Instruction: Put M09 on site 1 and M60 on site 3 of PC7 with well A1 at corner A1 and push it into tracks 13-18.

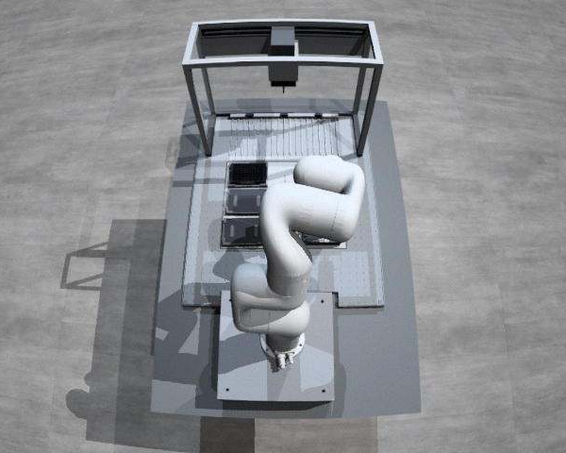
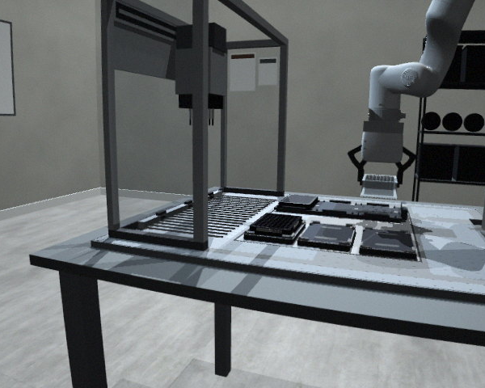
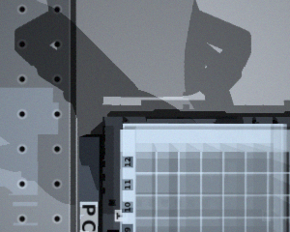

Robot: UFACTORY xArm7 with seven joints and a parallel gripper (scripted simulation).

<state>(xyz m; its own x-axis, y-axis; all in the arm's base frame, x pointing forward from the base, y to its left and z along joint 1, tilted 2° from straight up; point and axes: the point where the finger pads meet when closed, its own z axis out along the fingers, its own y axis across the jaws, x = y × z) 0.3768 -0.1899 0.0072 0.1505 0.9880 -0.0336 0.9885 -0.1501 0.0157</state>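
The plate carrier PC7 is 100 mm ahead of my hand, 70 mm below it and 10 mm to the right of it. The rest, counted from my hand: deep-well block M09: 10 mm below; then nest S1: 260 mm to the left, 80 mm below, 20 mm ahead; then nest S2: 240 mm to the left, 130 mm ahead, 80 mm below.
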